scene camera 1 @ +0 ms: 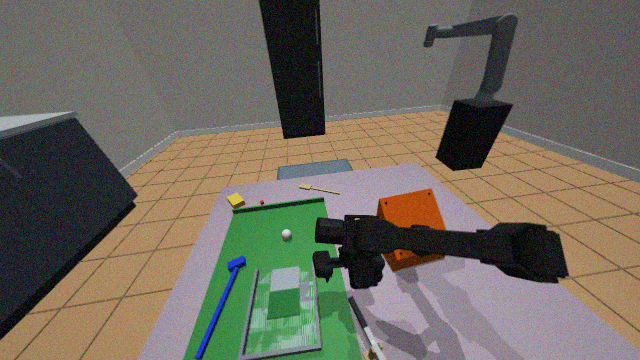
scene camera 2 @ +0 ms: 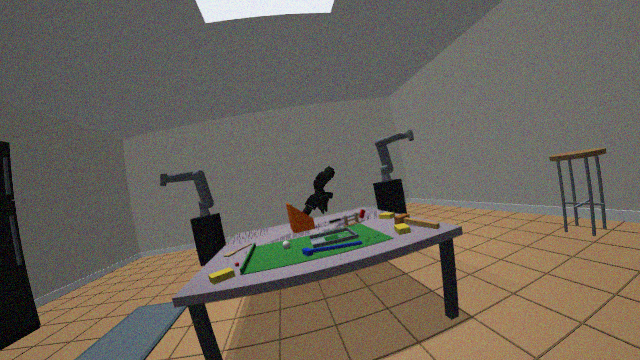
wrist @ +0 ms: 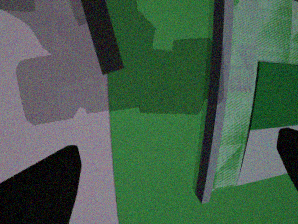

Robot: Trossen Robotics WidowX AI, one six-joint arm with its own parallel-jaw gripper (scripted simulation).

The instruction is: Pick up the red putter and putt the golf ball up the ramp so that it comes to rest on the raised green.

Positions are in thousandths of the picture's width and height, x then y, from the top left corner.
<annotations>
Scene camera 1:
my gripper: 534,776
green mat: 402,654
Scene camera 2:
green mat: 415,715
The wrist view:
my gripper: 616,663
green mat: 529,467
</annotations>
